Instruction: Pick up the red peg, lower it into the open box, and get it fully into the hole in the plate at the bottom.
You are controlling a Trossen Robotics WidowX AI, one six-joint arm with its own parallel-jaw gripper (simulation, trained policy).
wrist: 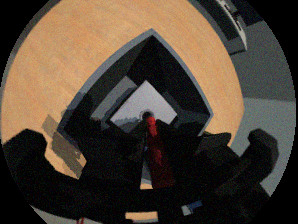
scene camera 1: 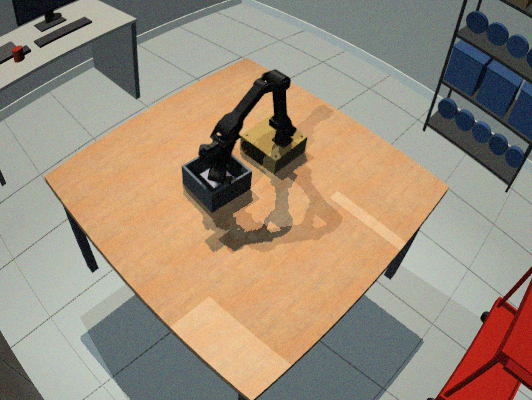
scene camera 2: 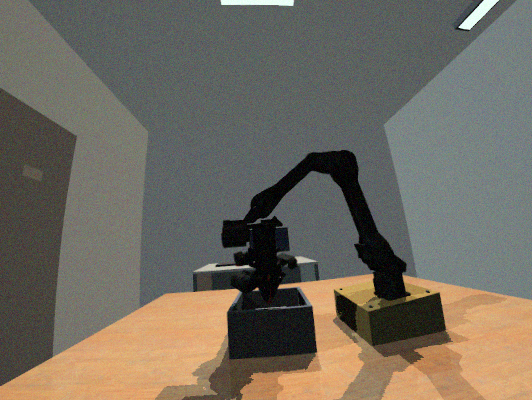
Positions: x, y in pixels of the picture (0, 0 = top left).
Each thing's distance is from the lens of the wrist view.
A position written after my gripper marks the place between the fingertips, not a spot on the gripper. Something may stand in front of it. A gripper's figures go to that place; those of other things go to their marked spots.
my gripper (wrist: 150, 122): 10 cm
dark box (wrist: 148, 56): 17 cm
